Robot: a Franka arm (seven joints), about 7 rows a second.
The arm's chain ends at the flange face. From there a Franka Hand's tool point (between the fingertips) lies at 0.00 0.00 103.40 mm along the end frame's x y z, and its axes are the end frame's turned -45 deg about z.
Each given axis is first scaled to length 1.
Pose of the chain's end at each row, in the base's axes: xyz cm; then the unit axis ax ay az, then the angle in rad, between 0 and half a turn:
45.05 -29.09 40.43 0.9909 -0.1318 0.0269 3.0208
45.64 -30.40 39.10 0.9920 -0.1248 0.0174 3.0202
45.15 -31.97 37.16 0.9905 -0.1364 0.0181 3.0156
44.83 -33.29 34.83 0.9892 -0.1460 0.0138 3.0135
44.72 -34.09 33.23 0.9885 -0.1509 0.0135 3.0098
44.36 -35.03 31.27 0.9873 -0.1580 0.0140 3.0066
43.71 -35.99 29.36 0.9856 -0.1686 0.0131 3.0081
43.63 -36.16 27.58 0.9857 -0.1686 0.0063 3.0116
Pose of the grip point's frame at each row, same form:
45.44 -30.40 30.18 0.9663 0.2575 0.0017 3.0094
45.84 -31.69 28.84 0.9644 0.2644 -0.0072 3.0161
45.34 -33.31 26.91 0.9674 0.2531 -0.0074 3.0114
44.92 -34.64 24.58 0.9698 0.2437 -0.0118 3.0127
44.79 -35.48 22.98 0.9710 0.2389 -0.0128 3.0095
44.42 -36.45 21.03 0.9727 0.2319 -0.0129 3.0062
43.74 -37.39 19.12 0.9751 0.2214 -0.0135 3.0083
43.53 -37.50 17.33 0.9750 0.2214 -0.0191 3.0167

